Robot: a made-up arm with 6 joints. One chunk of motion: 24 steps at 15 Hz.
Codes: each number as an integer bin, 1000 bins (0 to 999) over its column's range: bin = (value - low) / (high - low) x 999, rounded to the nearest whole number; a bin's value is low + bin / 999 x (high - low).
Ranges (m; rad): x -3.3..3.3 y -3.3..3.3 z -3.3..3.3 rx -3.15..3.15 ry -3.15..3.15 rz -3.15..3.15
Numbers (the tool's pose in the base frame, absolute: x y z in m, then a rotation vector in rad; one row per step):
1: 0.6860 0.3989 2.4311 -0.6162 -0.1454 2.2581
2: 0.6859 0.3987 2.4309 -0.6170 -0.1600 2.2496
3: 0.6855 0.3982 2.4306 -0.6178 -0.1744 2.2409
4: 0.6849 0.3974 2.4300 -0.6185 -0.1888 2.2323
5: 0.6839 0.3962 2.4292 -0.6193 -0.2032 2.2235
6: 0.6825 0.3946 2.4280 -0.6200 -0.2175 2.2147
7: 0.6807 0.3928 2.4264 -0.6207 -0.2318 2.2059
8: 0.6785 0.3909 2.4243 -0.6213 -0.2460 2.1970
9: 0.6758 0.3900 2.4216 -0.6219 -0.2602 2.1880
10: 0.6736 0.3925 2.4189 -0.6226 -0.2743 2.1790
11: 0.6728 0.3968 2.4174 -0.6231 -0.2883 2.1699
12: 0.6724 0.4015 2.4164 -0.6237 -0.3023 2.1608
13: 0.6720 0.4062 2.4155 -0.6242 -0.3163 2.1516
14: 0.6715 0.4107 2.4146 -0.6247 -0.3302 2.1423
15: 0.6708 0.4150 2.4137 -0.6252 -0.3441 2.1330
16: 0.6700 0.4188 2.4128 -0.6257 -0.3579 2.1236
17: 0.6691 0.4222 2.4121 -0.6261 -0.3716 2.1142
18: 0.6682 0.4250 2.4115 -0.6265 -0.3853 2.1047
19: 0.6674 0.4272 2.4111 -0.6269 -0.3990 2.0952
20: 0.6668 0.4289 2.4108 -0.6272 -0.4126 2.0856
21: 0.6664 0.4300 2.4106 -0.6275 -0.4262 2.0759
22: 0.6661 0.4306 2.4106 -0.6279 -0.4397 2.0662
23: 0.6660 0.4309 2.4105 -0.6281 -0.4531 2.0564
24: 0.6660 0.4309 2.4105 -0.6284 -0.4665 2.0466
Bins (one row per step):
1: 603 560 867 402 476 858
2: 603 560 867 402 474 856
3: 603 560 867 402 472 855
4: 603 560 867 401 470 853
5: 603 559 867 401 467 852
6: 603 559 867 401 465 851
7: 603 559 867 401 463 849
8: 602 559 866 401 460 848
9: 602 559 866 401 458 846
10: 601 559 866 401 456 845
11: 601 560 865 401 454 844
12: 601 560 865 401 452 842
13: 601 561 865 401 449 841
14: 601 562 865 400 447 839
15: 601 562 865 400 445 838
16: 601 563 865 400 443 836
17: 601 563 865 400 441 835
18: 601 564 865 400 438 833
19: 601 564 864 400 436 832
20: 600 564 864 400 434 830
21: 600 565 864 400 432 829
22: 600 565 864 400 430 827
23: 600 565 864 400 428 826
24: 600 565 864 400 426 824

